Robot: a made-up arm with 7 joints. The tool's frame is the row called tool.
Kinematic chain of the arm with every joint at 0, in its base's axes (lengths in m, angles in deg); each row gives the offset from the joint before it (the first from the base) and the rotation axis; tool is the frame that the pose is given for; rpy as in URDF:
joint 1: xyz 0 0 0.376 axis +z
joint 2: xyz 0 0 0 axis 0 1 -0.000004
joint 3: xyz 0 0 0.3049 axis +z
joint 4: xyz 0.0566 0 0 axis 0 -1 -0.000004
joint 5: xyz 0.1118 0 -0.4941 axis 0 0.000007 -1
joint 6: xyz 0 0 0 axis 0 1 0.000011
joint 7: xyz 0.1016 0 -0.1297 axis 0 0.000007 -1
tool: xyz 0 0 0 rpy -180 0 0
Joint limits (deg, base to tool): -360..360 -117.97..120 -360..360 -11..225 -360..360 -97..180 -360..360
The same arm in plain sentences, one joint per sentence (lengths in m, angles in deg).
The arm has seven revolute joints in a row. What follows holds with every joint at zero, and every direction is one of the base frame's. The first joint is mounted 0.376 m along +z from the base frame's origin and turns about +z, from -360 to 360 deg. The second joint is mounted at the same point as the first joint and turns about +y, from -117.97 to 120 deg. The third joint is mounted 0.3049 m along +z from the second joint and turns about +z, from -360 to 360 deg. The fourth joint is mounted 0.0566 m along +x from the third joint and turns about -y, from -11 to 225 deg. The fifth joint is mounted 0.1118 m along +x and 0.4941 m along -z from the fourth joint and turns about -z, from -360 to 360 deg. The sixth joint is mounted at the same point as the fifth joint and turns about +y, from -97 to 180 deg. The seventh joint is mounted 0.1016 m along +x and 0.1297 m along -z from the sixth joint and turns about -z, from -360 to 360 deg. The tool frame, which is the frame that the pose is given for, is mounted at the same point as the seventh joint; its axes are the base frame's turned by roll 180, pitch 0 and yaw 0 deg (as in URDF: about the fixed x, then y, then z).
